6 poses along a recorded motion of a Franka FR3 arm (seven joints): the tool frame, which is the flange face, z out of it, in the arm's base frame.
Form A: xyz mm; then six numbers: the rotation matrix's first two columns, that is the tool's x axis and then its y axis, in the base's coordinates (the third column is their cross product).
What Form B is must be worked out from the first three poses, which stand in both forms.
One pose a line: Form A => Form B
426.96, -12.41, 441.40, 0.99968, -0.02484, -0.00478, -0.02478, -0.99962, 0.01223 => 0.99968, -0.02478, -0.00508, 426.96; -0.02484, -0.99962, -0.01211, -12.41; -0.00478, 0.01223, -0.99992, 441.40; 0, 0, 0, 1
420.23, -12.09, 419.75, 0.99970, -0.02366, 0.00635, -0.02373, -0.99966, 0.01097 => 0.99970, -0.02373, 0.00609, 420.23; -0.02366, -0.99966, -0.01112, -12.09; 0.00635, 0.01097, -0.99992, 419.75; 0, 0, 0, 1
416.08, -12.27, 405.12, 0.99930, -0.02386, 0.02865, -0.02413, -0.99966, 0.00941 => 0.99930, -0.02413, 0.02842, 416.08; -0.02386, -0.99966, -0.01009, -12.27; 0.02865, 0.00941, -0.99954, 405.12; 0, 0, 0, 1
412.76, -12.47, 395.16, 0.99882, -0.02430, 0.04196, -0.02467, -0.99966, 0.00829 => 0.99882, -0.02467, 0.04174, 412.76; -0.02430, -0.99966, -0.00932, -12.47; 0.04196, 0.00829, -0.99908, 395.16; 0, 0, 0, 1
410.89, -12.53, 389.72, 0.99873, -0.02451, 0.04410, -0.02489, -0.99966, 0.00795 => 0.99873, -0.02489, 0.04389, 410.89; -0.02451, -0.99966, -0.00904, -12.53; 0.04410, 0.00795, -0.99900, 389.72; 0, 0, 0, 1
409.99, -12.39, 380.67, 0.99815, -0.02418, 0.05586, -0.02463, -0.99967, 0.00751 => 0.99815, -0.02463, 0.05566, 409.99; -0.02418, -0.99967, -0.00887, -12.39; 0.05586, 0.00751, -0.99842, 380.67; 0, 0, 0, 1
